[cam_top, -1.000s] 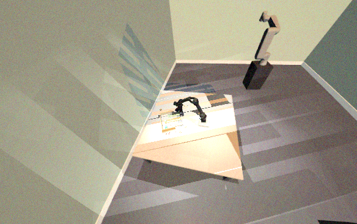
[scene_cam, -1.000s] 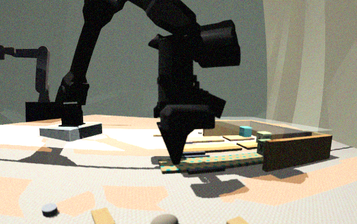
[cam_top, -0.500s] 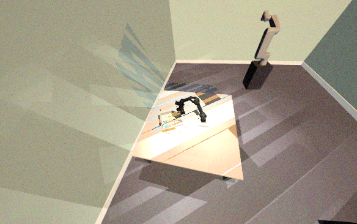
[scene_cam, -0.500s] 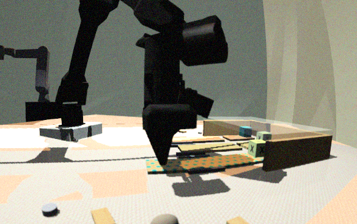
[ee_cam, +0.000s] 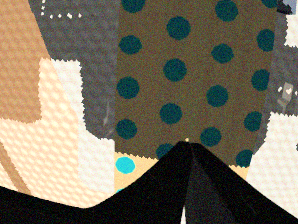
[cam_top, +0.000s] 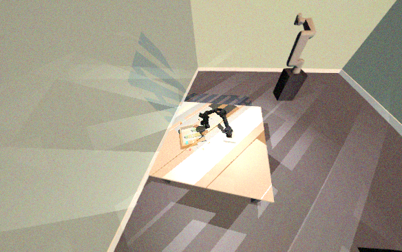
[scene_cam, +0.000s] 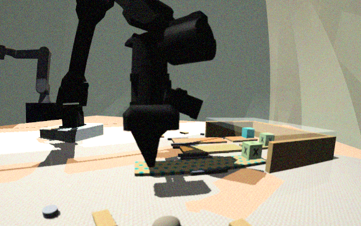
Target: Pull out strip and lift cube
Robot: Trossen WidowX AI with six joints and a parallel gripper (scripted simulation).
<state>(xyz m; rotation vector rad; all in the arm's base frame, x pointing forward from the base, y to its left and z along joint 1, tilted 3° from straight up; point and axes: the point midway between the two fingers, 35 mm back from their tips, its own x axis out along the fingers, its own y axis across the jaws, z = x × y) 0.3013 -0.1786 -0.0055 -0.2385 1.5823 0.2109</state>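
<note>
The dotted strip is 9 cm ahead of my gripper tip and 3 cm to the left of it.
</note>
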